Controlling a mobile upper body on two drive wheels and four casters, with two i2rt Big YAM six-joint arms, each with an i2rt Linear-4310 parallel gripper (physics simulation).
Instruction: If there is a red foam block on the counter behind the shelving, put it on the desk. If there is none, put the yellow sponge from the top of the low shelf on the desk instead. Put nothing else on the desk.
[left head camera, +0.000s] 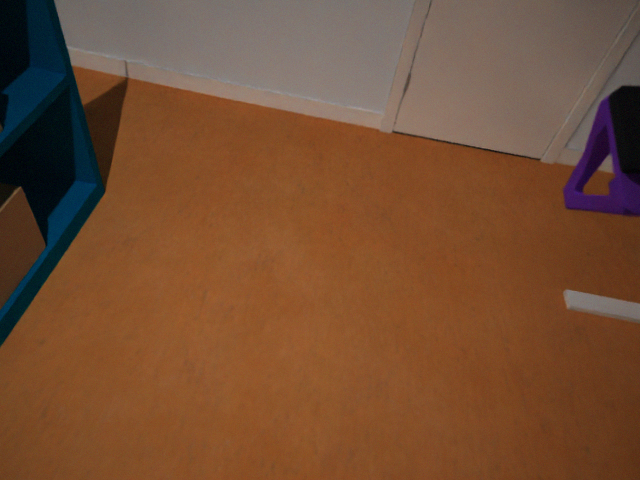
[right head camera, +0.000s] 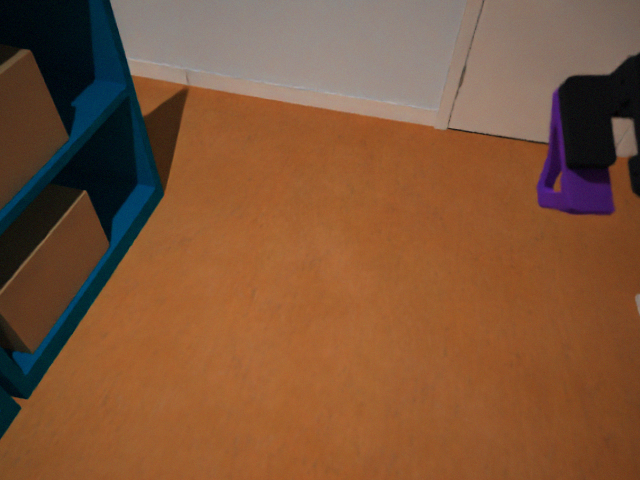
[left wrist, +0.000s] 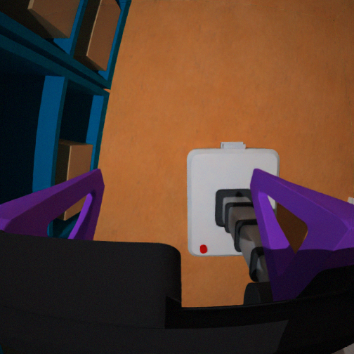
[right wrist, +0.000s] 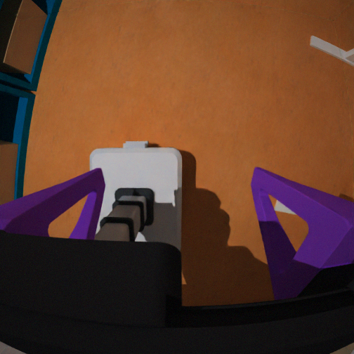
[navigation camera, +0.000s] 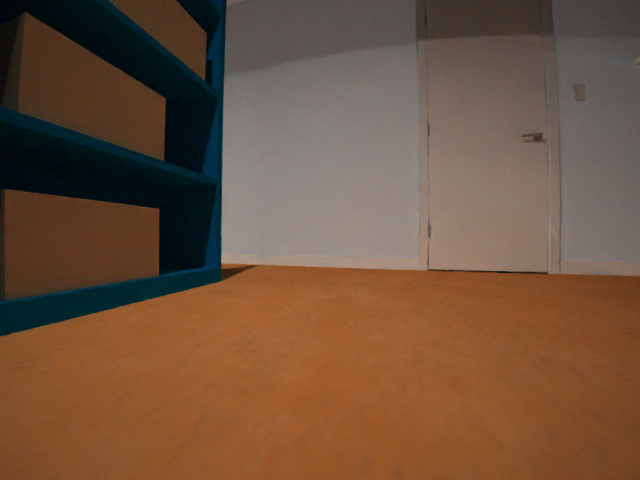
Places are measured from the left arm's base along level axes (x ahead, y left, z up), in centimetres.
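Pixels of known places: right gripper, fingertip midpoint: (left head camera: 635, 200) (right head camera: 619, 197).
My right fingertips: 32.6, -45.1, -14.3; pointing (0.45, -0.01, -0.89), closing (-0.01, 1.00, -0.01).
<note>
Behind a point stands the place of what it marks, as x, y, z.
Tall blue shelving (left head camera: 77, 227) @[142.1, 40.1, -138.7] (right head camera: 93, 304) @[108.2, 47.4, -140.6] (left wrist: 50, 135) (right wrist: 26, 125) (navigation camera: 219, 155) @[161.4, 35.8, -74.6] with cardboard boxes stands at the left of the views. No red foam block, yellow sponge, counter or desk can be made out. My left gripper (left wrist: 176, 176) is open and empty above the floor and base in the left wrist view. My right gripper (right wrist: 177, 175) is open and empty in the right wrist view; part of it shows at the right edge of both head views, its purple finger over the floor.
Cardboard boxes (right head camera: 62, 263) @[107.7, 49.7, -118.3] (navigation camera: 82, 242) @[101.4, 51.2, -119.5] sit in the shelving. A closed door (left head camera: 496, 77) @[209.5, -130.8, -102.3] (navigation camera: 485, 155) @[209.7, -130.4, -59.5] stands in the far wall (navigation camera: 320, 155) @[237.4, -13.9, -50.6], right of the shelving. A white bar (left head camera: 602, 304) (right wrist: 330, 49) lies low at the right. The robot's white base (left wrist: 210, 170) (right wrist: 135, 167) is below the wrists.
</note>
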